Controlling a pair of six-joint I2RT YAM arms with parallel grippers.
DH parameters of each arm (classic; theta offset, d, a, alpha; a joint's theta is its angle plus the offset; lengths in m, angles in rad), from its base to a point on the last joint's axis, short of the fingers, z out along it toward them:
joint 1: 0 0.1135 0.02 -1.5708
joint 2: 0 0 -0.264 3.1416
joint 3: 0.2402 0 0.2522 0
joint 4: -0.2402 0 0.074 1.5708
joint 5: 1.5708 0 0 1.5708
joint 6: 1.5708 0.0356 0 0
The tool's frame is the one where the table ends.
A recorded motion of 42 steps. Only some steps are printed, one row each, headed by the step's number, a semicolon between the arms.
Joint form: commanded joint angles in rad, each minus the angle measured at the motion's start. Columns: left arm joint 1, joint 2, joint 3, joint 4, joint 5, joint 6; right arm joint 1, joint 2, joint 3, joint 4, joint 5, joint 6.
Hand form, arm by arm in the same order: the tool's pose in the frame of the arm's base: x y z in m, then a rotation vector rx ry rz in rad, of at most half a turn. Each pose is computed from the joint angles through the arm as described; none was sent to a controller.
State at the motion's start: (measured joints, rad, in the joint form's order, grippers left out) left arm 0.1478 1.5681 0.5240 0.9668 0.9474 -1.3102; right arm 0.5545 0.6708 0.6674 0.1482 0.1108 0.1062
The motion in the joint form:
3: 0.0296 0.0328 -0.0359 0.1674 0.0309 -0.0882; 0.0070 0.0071 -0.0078 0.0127 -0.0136 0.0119
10: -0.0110 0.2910 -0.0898 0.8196 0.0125 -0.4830; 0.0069 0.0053 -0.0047 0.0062 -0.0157 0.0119
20: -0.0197 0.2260 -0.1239 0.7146 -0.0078 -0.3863; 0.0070 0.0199 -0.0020 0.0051 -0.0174 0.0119
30: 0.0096 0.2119 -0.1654 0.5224 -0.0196 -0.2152; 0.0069 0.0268 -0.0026 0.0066 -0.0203 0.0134
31: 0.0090 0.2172 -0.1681 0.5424 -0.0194 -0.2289; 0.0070 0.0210 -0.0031 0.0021 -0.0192 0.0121
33: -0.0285 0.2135 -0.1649 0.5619 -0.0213 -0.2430; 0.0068 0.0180 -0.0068 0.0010 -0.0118 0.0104
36: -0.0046 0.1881 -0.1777 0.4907 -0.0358 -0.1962; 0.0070 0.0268 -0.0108 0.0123 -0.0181 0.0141
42: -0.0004 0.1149 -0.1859 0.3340 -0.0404 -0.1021; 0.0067 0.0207 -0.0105 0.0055 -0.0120 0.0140
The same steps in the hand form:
3: 0.2847 0.0210 0.1862 -0.5257 1.7630 -1.6515; 0.1446 0.0869 0.3501 -0.2386 1.4272 0.4894
10: 0.2797 0.0091 0.1664 -0.5261 1.5910 -1.8982; 0.1442 0.0867 0.3508 -0.2406 1.4286 0.4904
20: 0.2732 0.0062 0.1673 -0.5277 1.6168 -1.8353; 0.1469 0.0885 0.3494 -0.2453 1.4410 0.4888
30: 0.2669 0.0135 0.1449 -0.6259 1.7157 -1.7131; 0.1483 0.0894 0.3483 -0.2480 1.4468 0.4907
31: 0.2663 0.0133 0.1450 -0.6262 1.7089 -1.7217; 0.1472 0.0887 0.3486 -0.2479 1.4459 0.4891
33: 0.2671 0.0034 0.1484 -0.5859 1.7141 -1.7534; 0.1469 0.0882 0.3476 -0.2433 1.4481 0.4818
36: 0.2642 0.0097 0.1454 -0.6298 1.7260 -1.7017; 0.1487 0.0896 0.3460 -0.2464 1.4496 0.4892
42: 0.2601 0.0103 0.1463 -0.6362 1.7787 -1.6414; 0.1476 0.0887 0.3463 -0.2413 1.4506 0.4844

